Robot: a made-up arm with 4 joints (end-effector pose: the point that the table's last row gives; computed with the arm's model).
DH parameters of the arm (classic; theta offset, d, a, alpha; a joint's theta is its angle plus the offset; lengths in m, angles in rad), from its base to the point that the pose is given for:
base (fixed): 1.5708 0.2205 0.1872 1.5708
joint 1: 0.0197 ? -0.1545 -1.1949
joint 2: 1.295 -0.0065 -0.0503 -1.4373
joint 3: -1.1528 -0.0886 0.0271 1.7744
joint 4: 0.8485 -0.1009 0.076 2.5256
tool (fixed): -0.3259 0.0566 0 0
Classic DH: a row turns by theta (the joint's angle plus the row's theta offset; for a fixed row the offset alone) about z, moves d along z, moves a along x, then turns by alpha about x.
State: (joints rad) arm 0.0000 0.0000 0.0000 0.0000
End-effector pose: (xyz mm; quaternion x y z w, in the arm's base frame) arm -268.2 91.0 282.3 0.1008 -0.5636 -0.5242 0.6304
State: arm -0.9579 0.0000 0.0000 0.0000
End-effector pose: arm -268.2 182.4 334.8 -0.2011 -0.7418 -0.2055 0.6059
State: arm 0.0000 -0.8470 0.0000 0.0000
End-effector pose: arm -194.1 149.3 254.2 -0.2226 -0.6267 -0.6346 0.3938
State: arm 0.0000 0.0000 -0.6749 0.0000
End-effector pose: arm -176.5 85.6 348.1 -0.0671 -0.3036 -0.6069 0.7314
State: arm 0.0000 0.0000 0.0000 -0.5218
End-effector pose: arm -268.2 133.6 281.1 -0.0652 -0.6798 -0.3611 0.6350
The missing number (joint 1, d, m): -0.1817
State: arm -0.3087 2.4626 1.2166 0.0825
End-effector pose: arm -214.7 -33.5 132.2 0.9339 0.1291 -0.1259 0.3087
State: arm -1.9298 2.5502 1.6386 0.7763
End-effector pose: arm -245.5 94.8 343.2 0.5572 0.2689 -0.3634 0.6965
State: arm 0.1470 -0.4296 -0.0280 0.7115
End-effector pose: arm -254.3 77.7 234.0 0.2164 -0.3848 -0.7942 0.4175
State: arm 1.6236 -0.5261 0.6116 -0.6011
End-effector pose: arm -248.3 254.2 198.9 0.0868 -0.3984 -0.8159 0.4099
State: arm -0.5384 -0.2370 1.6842 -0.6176
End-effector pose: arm -206.5 -23.6 109.1 -0.0826 0.9700 -0.2277 0.0196
